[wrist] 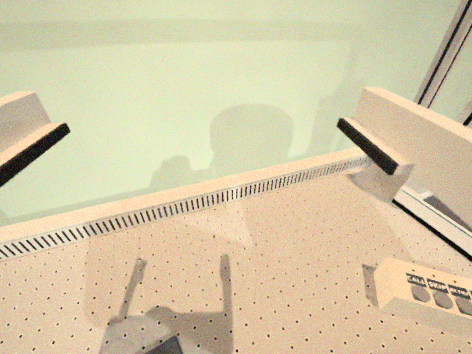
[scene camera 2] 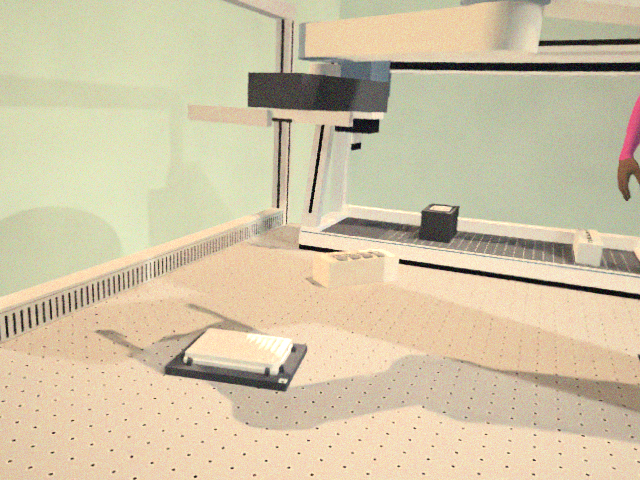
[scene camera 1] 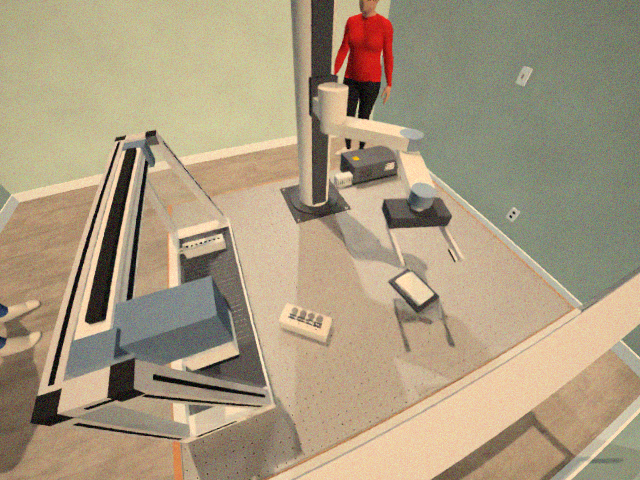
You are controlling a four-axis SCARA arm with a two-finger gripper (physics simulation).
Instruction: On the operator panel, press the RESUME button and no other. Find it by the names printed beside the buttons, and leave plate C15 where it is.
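Places are measured from the arm's base along level axes (x ahead, y down, z left), in metres.
Pixels of known places: gripper, fingertip midpoint: (wrist: 205, 108) (scene camera 1: 431, 262); arm's base, origin of the base link: (scene camera 1: 314, 200).
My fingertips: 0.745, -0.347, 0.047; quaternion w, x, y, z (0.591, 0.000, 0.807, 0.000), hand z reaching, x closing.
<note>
For each thing: its middle in the pictures, then the offset to it from my fingertips, as dx, dy, dz. "pt": a spot on its surface instead.
- pale operator panel, body centre: (scene camera 2: 355, 266) (wrist: 439, 298) (scene camera 1: 305, 322) -0.098, +0.306, -0.329
- CALL, body centre: (wrist: 419, 294) -0.082, +0.282, -0.284
- SKIP, body centre: (wrist: 442, 300) -0.102, +0.282, -0.306
- white plate, body centre: (scene camera 2: 240, 349) (scene camera 1: 414, 287) -0.076, +0.315, +0.114
- framed enclosure with a blue-grey carriage, surface spot: (scene camera 1: 165, 320) pt +0.013, -0.154, -0.590
- dark block, surface spot: (scene camera 2: 438, 227) pt -0.223, +0.250, -0.562
- white block, surface spot: (scene camera 2: 587, 249) pt -0.535, +0.253, -0.532
- dark box, surface spot: (scene camera 1: 369, 165) pt -0.780, +0.225, +0.296
- slotted rail, surface spot: (scene camera 2: 149, 268) (wrist: 235, 192) pt +0.259, +0.310, -0.119
The pale operator panel (scene camera 1: 305, 330) (scene camera 2: 343, 272) (wrist: 392, 287) stands on the perforated table, with a row of round grey buttons on top. In the wrist view it is cut by the right edge; CALL (wrist: 420, 292) and SKIP (wrist: 443, 300) read beside two buttons, and a third name is unclear. The name RESUME cannot be read in any view. A white plate (scene camera 1: 413, 289) (scene camera 2: 232, 348) lies on a dark nest; its name is not legible. My gripper (scene camera 1: 428, 258) (wrist: 205, 108) is open with its fingers wide apart and empty, high above the table and off to the side of the panel.
A framed enclosure with a blue-grey carriage (scene camera 1: 165, 320) stands beside the panel. On its deck are a dark block (scene camera 2: 438, 227) and a white block (scene camera 2: 587, 249). The arm's column (scene camera 1: 305, 129) and a dark box (scene camera 1: 369, 165) stand at the back. A slotted rail (scene camera 2: 149, 268) (wrist: 235, 192) borders the table.
</note>
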